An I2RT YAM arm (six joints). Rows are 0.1 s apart.
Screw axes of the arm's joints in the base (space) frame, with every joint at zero. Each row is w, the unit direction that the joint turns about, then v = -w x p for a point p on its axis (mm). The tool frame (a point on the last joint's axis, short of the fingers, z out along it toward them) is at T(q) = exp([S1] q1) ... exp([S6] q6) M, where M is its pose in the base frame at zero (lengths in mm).
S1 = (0, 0, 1, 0.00, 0.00, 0.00)
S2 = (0, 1, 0, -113.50, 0.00, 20.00)
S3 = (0, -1, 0, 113.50, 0.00, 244.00)
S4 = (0, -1, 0, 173.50, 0.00, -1.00)
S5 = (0, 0, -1, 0.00, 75.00, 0.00)
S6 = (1, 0, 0, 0.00, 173.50, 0.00)
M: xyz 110.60 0.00 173.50 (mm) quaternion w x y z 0.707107 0 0.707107 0
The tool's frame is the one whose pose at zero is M.
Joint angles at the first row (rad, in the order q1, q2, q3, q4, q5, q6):
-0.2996 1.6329 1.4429 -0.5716 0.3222 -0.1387
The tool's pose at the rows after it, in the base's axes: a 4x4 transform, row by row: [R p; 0 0 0 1], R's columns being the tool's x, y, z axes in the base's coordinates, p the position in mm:
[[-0.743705 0.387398 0.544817 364.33], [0.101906 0.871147 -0.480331 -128.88], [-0.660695 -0.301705 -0.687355 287.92], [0 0 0 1]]
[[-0.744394 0.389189 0.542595 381.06], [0.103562 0.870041 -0.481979 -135.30], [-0.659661 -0.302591 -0.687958 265.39], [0 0 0 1]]
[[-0.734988 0.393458 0.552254 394.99], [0.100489 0.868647 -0.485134 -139.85], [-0.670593 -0.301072 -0.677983 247.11], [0 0 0 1]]
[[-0.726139 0.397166 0.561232 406.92], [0.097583 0.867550 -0.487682 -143.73], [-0.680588 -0.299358 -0.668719 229.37], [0 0 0 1]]
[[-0.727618 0.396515 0.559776 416.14], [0.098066 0.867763 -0.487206 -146.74], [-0.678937 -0.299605 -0.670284 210.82], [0 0 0 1]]
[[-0.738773 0.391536 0.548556 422.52], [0.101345 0.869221 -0.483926 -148.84], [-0.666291 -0.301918 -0.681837 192.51], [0 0 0 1]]
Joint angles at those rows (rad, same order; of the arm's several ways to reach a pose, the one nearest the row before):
-0.3134 1.7191 1.4429 -0.5247 0.2932 -0.1387
-0.3157 1.7939 1.4429 -0.4511 0.2939 -0.1390
-0.3157 1.8553 1.4429 -0.3748 0.2939 -0.1390
-0.3157 1.9125 1.4430 -0.3039 0.2936 -0.1390
-0.3157 1.9667 1.4429 -0.2520 0.2936 -0.1390
-0.3157 2.0155 1.4429 -0.2203 0.2939 -0.1394

